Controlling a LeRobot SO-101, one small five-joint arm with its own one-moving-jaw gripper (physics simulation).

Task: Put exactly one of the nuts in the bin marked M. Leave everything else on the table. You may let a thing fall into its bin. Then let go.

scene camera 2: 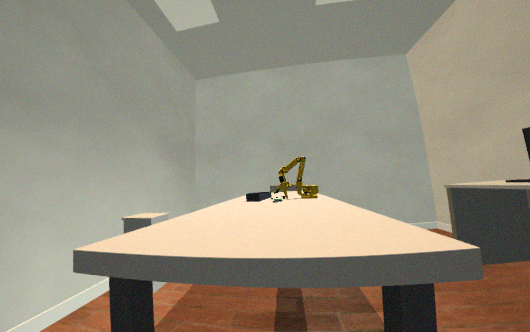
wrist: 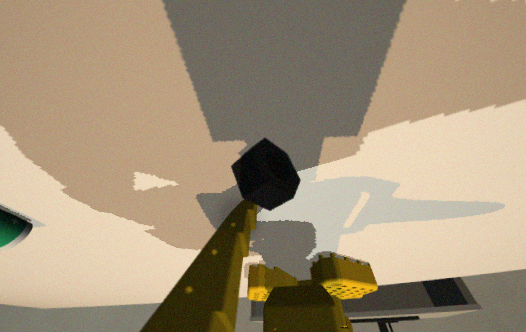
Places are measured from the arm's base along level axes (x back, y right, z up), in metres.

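Where they show: end effector, tool point: (scene camera 2: 287, 198) (wrist: 256, 209); arm's base, origin of the base link: (scene camera 2: 306, 198) (wrist: 297, 267).
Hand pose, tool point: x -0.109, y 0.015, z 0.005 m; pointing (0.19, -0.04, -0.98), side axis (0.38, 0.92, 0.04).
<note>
Things, the pixels of their top centre, and the offset from my tool point. Level surfaces: height alone.
- black six-sided nut, middle of its top: (wrist: 268, 198) dx -0.021, dy +0.014, dz +0.011 m
- dark bin, middle of its top: (scene camera 2: 259, 192) dx -0.177, dy +0.060, dz +0.041 m
- pale table, its level: dz -0.005 m
A black six-sided nut (wrist: 266, 174) stands at the tip of the fixed jaw in the wrist view, with its flat face and dark hole partly towards the camera. My gripper (scene camera 2: 282, 194) (wrist: 253, 206) is fully open; one yellow jaw shows in the wrist view and the moving jaw is out of the picture. The nut is not pressed between two jaws. A dark bin (scene camera 2: 257, 196) stands left of the gripper in scene camera 2. No letter M is readable on it. The nut is too small to tell in that view.
A green object (scene camera 2: 277, 200) (wrist: 12, 230) lies near the gripper, cut off by the left edge in the wrist view. The arm's yellow base (scene camera 2: 309, 191) stands to the right on the pale table (scene camera 2: 280, 230). A grey shape (scene camera 2: 291, 188) shows behind the arm.
</note>
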